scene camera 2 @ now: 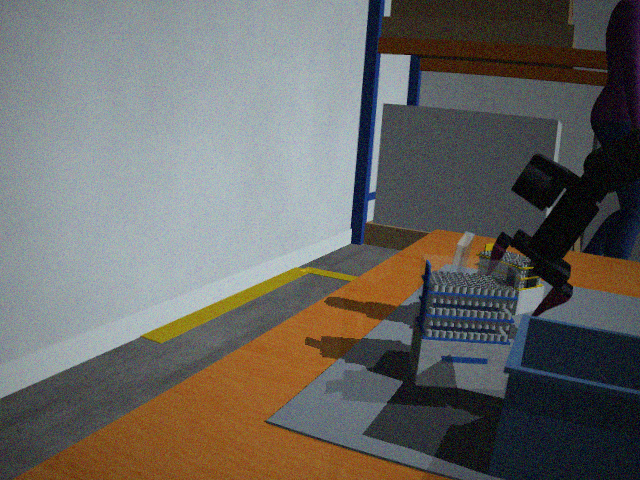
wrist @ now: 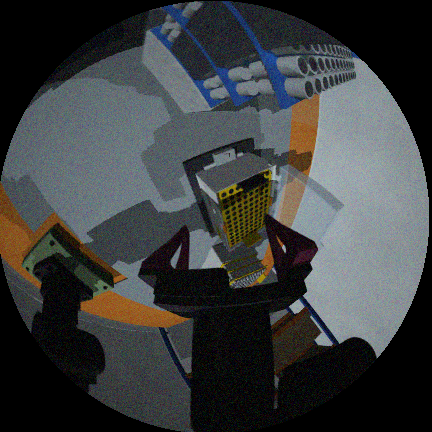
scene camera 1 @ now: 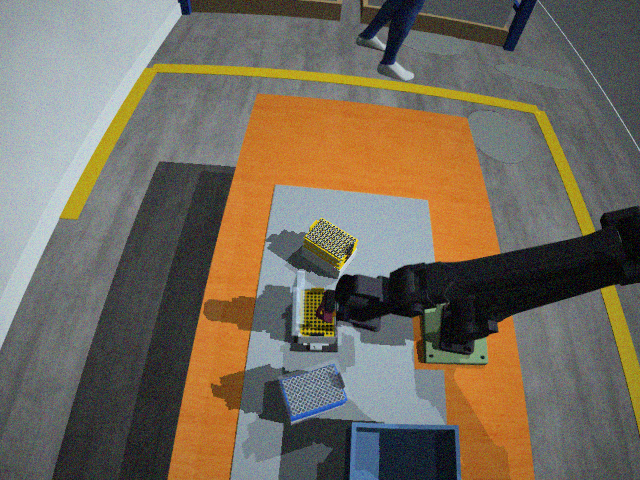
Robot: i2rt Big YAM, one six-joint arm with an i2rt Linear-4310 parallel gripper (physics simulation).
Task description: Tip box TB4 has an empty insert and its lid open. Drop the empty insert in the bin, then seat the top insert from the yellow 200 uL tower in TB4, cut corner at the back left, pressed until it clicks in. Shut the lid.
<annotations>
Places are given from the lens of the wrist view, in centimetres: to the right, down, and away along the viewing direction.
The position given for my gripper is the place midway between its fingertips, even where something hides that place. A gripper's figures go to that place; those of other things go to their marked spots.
my gripper (wrist: 225, 223): 2, 1, 16
clear lid (wrist: 302, 204): 11, -2, 15
</annotations>
